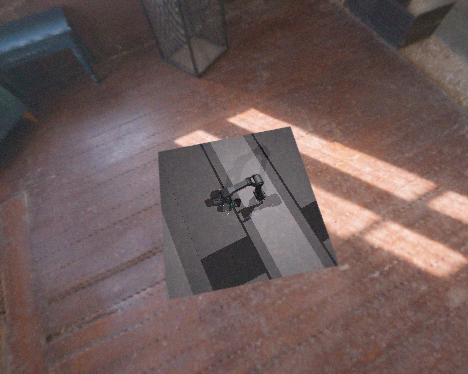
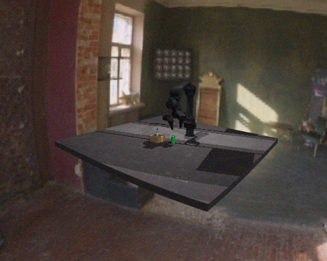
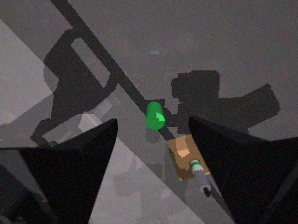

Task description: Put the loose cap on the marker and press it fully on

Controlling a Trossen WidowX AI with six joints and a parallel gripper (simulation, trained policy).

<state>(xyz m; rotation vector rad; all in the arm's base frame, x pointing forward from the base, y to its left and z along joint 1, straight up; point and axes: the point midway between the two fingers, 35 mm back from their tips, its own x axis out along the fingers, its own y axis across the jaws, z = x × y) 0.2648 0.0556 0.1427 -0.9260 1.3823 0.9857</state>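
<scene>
Right now the green cap is 10 mm behind my gripper tip, 30 mm to the right of it and 80 mm below it. The rest, counted from my gripper tip: tan holder block: 30 mm ahead, 140 mm to the right, 90 mm below.
</scene>
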